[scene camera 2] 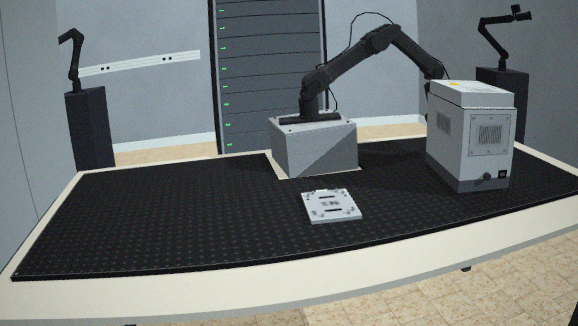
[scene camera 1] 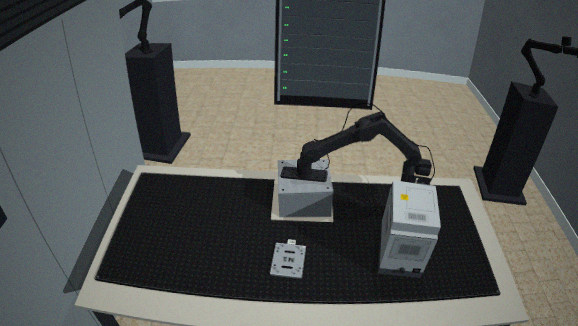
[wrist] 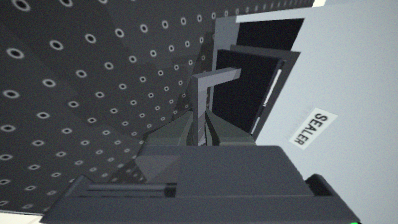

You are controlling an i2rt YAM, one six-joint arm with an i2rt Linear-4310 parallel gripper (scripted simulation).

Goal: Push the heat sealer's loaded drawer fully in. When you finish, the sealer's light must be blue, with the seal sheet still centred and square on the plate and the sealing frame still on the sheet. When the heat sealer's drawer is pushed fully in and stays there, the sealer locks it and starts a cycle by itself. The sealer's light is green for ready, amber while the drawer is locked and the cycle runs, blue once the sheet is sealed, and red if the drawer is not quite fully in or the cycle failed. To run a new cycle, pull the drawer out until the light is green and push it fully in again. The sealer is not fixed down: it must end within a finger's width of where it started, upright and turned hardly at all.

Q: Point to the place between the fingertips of the gripper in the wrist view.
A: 199,111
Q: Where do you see a heat sealer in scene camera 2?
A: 470,131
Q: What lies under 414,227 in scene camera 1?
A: A heat sealer.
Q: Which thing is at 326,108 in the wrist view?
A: A heat sealer.
